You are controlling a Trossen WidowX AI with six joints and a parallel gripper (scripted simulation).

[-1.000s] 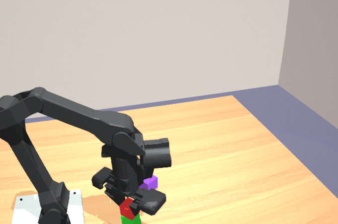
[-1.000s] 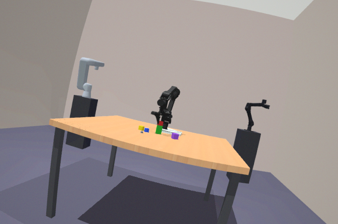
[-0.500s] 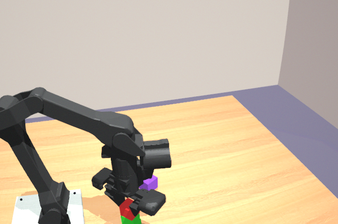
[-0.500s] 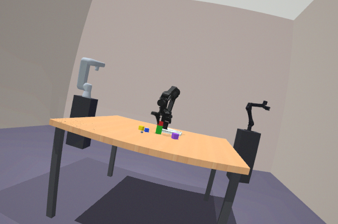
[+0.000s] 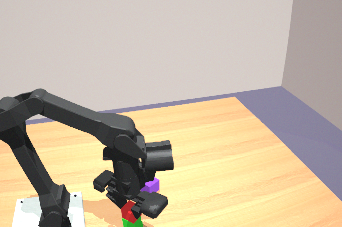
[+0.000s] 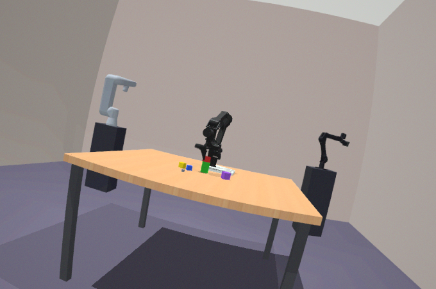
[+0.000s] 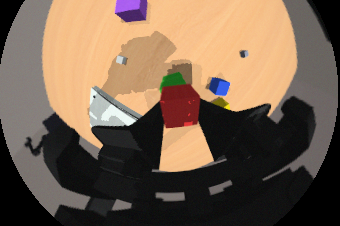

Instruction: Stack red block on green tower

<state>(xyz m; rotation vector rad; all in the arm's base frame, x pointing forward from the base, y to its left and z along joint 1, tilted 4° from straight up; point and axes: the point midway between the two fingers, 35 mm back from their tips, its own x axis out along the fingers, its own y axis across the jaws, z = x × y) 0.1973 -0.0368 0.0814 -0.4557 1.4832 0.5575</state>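
The red block lies 1 cm above my gripper tip. From my gripper tip the other things lie so: small white cube (1 cm behind, 13 cm to the left, 7 cm below); blue block (5 cm ahead, 9 cm to the right, 6 cm below); yellow block (1 cm ahead, 15 cm to the right, 6 cm below).
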